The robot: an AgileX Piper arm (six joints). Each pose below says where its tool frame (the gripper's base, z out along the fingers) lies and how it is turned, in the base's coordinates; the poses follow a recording.
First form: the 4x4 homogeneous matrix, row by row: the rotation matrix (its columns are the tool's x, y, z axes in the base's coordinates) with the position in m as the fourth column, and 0 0 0 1 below. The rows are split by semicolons.
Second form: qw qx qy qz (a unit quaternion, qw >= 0); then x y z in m. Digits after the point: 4 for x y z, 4 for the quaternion.
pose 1, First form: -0.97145, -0.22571, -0.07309, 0.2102; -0.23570, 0.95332, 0.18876, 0.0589; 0.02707, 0.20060, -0.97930, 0.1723; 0, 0, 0, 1
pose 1, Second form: 0.0253, 0.1168, -0.9879, -0.0985, 0.2102, 0.0589, 0.1723
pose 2, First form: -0.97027, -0.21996, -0.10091, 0.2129; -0.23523, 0.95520, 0.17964, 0.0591; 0.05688, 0.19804, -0.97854, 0.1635; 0, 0, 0, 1
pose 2, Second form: 0.0399, 0.1152, -0.9879, -0.0956, 0.2129, 0.0591, 0.1635
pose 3, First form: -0.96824, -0.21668, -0.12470, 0.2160; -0.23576, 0.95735, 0.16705, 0.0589; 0.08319, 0.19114, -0.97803, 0.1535; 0, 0, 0, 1
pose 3, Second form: 0.0526, 0.1145, -0.9879, -0.0906, 0.2160, 0.0589, 0.1535
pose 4, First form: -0.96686, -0.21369, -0.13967, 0.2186; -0.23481, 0.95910, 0.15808, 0.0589; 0.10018, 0.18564, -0.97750, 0.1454; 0, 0, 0, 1
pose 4, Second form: 0.0607, 0.1135, -0.9879, -0.0870, 0.2186, 0.0589, 0.1454
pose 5, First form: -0.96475, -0.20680, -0.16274, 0.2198; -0.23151, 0.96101, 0.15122, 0.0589; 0.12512, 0.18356, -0.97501, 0.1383; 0, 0, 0, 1
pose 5, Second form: 0.0729, 0.1110, -0.9875, -0.0848, 0.2198, 0.0589, 0.1383
